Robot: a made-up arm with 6 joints. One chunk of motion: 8 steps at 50 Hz.
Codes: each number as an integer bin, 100 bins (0 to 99) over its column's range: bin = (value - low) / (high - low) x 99, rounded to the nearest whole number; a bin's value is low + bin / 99 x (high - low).
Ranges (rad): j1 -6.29..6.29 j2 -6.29..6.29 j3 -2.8..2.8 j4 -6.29..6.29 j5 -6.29..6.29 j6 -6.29..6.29
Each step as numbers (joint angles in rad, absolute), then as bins.
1 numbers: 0.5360 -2.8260 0.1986 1.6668 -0.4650 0.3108
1 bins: 54 27 53 63 46 52
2 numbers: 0.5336 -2.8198 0.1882 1.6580 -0.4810 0.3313
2 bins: 54 27 53 63 46 52
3 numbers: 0.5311 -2.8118 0.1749 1.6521 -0.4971 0.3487
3 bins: 54 27 53 63 46 52
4 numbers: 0.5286 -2.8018 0.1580 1.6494 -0.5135 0.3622
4 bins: 54 27 52 62 45 52
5 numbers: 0.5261 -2.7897 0.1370 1.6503 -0.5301 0.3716
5 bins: 54 28 52 62 45 52
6 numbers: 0.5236 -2.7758 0.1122 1.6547 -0.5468 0.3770
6 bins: 54 28 51 63 45 52
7 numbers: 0.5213 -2.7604 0.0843 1.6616 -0.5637 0.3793
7 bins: 54 28 51 63 45 52
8 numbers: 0.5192 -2.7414 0.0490 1.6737 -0.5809 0.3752
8 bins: 54 28 50 63 45 52
